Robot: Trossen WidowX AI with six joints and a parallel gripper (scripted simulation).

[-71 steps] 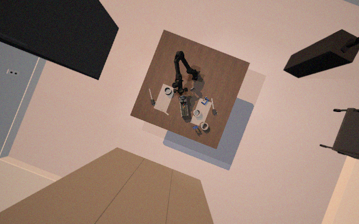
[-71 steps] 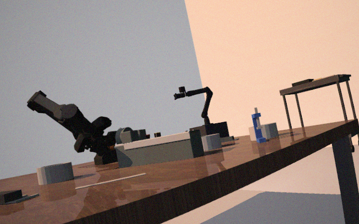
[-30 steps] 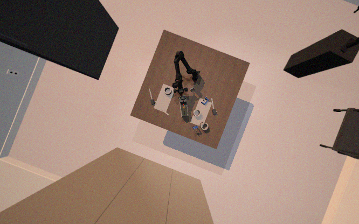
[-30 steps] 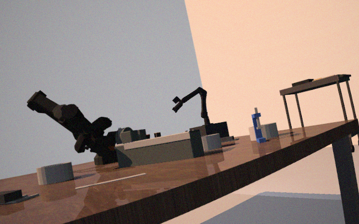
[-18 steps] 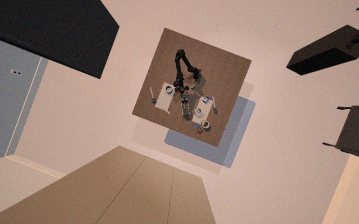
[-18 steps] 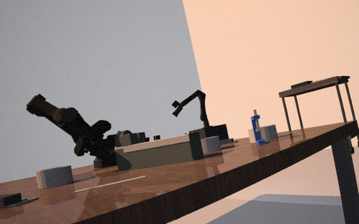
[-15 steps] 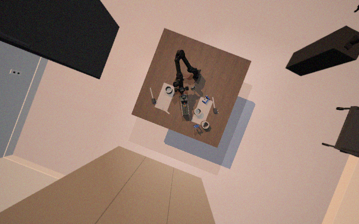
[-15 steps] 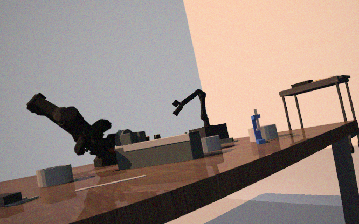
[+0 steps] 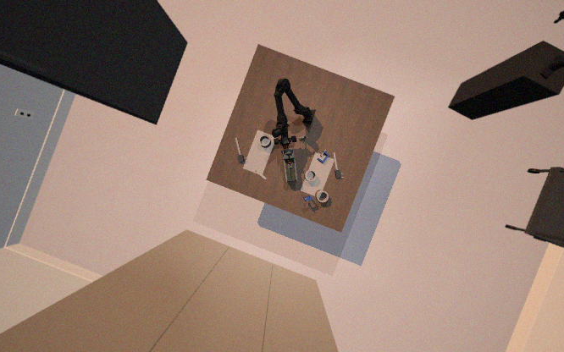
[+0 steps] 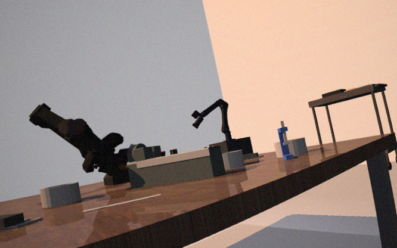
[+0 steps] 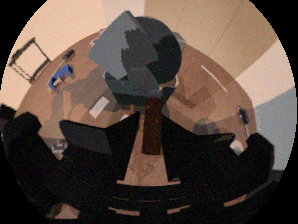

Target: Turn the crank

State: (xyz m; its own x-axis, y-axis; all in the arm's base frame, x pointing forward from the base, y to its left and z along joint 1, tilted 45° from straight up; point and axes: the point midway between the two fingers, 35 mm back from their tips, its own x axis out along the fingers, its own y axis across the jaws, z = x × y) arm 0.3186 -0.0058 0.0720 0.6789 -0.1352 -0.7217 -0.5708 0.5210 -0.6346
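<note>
Right now the crank handle is 30 mm above my gripper tip, 10 mm to the right of it and 10 mm behind it. Round my gripper tip: red pointer (100 mm ahead, 90 mm to the left, 40 mm above); thin white rod (300 mm ahead, 100 mm to the right, 40 mm below).
</note>
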